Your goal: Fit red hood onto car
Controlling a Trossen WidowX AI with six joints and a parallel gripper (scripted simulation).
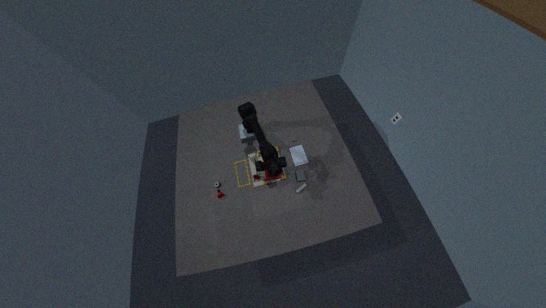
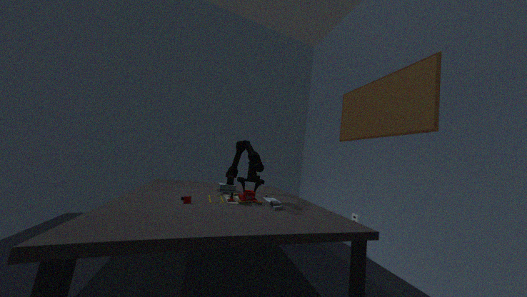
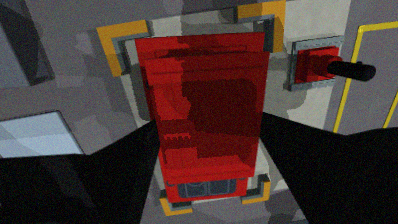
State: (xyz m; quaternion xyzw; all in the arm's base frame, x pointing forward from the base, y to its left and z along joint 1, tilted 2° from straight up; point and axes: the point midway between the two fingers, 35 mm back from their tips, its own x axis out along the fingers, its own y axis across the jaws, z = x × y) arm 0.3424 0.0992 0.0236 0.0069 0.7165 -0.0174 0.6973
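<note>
My gripper tip is right at the red hood. The rest, counted from my gripper tip: white plate: 80 mm behind, 210 mm to the left, 60 mm below.
</note>
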